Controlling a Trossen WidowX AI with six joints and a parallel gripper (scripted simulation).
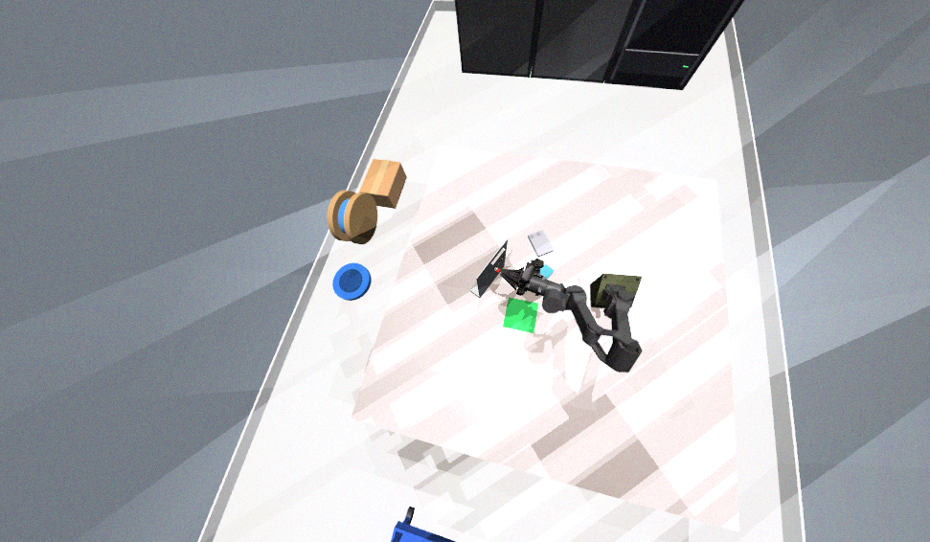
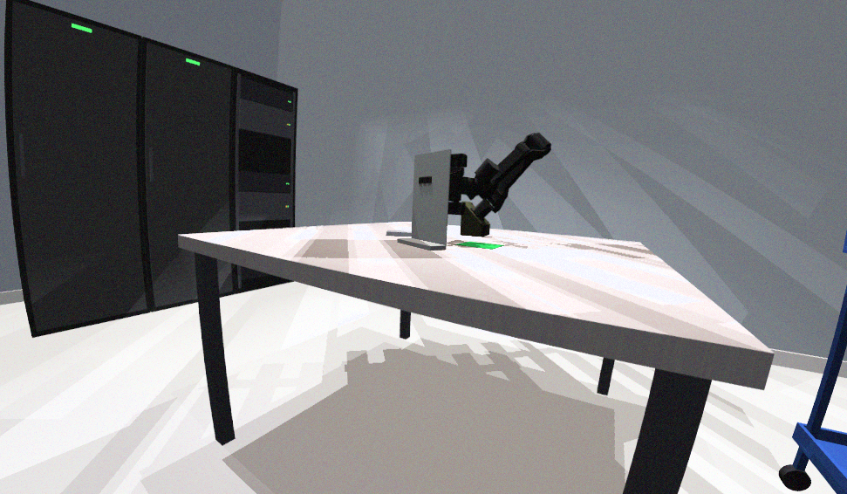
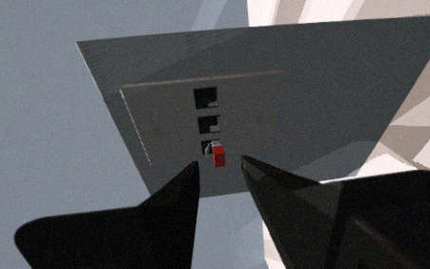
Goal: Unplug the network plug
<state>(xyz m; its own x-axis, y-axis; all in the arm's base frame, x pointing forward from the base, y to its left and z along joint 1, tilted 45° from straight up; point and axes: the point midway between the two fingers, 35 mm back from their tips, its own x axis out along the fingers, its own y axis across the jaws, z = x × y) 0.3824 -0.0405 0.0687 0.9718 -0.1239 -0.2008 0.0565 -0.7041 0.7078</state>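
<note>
Now: gripper tip 2 cm short of the network plug and 1 cm to the left of it. Also, from my gripper tip: grey upright panel (6 cm below, 3 cm to the right, 3 cm ahead); then green marked square (18 cm below, 10 cm to the left, 10 cm behind).
</note>
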